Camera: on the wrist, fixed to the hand. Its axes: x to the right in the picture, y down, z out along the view.
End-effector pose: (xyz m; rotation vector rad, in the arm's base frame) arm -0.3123 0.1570 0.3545 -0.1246 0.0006 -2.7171
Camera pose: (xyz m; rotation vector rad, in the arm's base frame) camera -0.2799 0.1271 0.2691 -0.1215 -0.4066 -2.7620
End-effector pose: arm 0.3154 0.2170 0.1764 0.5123 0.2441 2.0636
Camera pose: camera 0.2567 0.1767 0.1118 0.7165 0.5156 1.9411
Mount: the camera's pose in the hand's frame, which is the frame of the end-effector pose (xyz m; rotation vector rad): -0.0247 0.0422 -0.0828 0.2790 -0.0567 -0.0832
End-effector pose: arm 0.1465 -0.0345 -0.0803 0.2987 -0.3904 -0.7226
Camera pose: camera 0.1908 0.0234 -0.1430 0.5610 -0.5364 -0.7597
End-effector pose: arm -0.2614 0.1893 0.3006 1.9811 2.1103 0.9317
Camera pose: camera -0.2597 0.1351 0.3800 -1.9702 -2.3550 -0.5808
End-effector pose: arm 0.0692 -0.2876 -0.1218 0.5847 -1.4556 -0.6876
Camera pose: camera 0.1548 -0.2450 -0.1115 0.8508 -1.6001 -0.5727
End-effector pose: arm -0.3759 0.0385 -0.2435 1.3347 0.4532 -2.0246
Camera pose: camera -0.2844 0.0666 -0.2529 1.4364 0.2082 -2.2519
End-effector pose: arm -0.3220 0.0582 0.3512 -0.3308 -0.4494 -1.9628
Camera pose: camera -0.2759 0.0245 0.2738 -0.1920 -0.7750 -1.9430
